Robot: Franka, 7 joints.
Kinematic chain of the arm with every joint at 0, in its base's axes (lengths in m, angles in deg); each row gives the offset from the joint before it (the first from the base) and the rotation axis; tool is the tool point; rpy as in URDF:
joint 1: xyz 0 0 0.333 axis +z
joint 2: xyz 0 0 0 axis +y
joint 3: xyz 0 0 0.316 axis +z
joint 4: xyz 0.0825 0 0 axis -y
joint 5: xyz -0.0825 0 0.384 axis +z
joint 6: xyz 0 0 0 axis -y
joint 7: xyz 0.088 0 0 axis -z
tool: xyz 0 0 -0.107 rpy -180 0 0
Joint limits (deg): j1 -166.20..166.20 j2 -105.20..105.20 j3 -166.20..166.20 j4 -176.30..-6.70 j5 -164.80..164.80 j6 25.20..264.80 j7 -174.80..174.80
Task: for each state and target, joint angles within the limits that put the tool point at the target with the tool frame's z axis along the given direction. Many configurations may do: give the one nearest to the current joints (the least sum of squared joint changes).
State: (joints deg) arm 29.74 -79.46 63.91 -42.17 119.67 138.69 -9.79
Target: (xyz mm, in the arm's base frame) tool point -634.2 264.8 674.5 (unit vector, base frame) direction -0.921 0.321 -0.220
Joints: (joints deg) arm 30.11 -70.15 69.49 -79.40 122.30 129.17 -9.79
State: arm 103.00 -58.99 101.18 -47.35 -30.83 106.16 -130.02
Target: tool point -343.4 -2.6 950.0 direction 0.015 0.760 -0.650
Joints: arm 86.29 -21.33 69.33 -44.00 -29.58 60.24 -130.02
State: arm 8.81 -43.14 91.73 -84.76 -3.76 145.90 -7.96
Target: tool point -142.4 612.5 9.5 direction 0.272 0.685 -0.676
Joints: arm -34.86 -80.96 130.19 -101.73 -14.42 195.65 -7.96
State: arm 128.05 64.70 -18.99 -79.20 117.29 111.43 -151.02
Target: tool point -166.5 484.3 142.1 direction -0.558 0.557 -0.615
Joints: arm 136.26 29.55 -25.08 -127.61 137.11 143.57 -151.02
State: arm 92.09 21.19 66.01 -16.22 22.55 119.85 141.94
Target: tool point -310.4 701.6 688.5 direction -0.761 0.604 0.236
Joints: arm 111.99 63.07 57.23 -8.30 17.34 157.38 141.94
